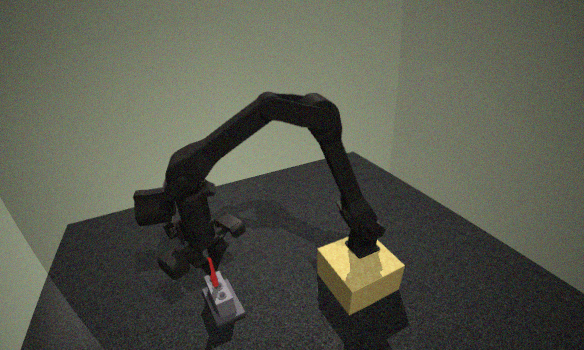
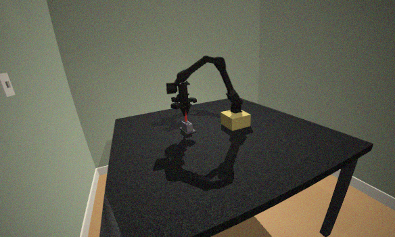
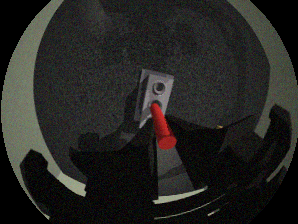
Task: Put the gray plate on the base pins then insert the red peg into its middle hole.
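Now: gripper tip 6 cm above the gray plate. Also, from my gripper tip: base: 10 cm below; red peg: right at my gripper tip.
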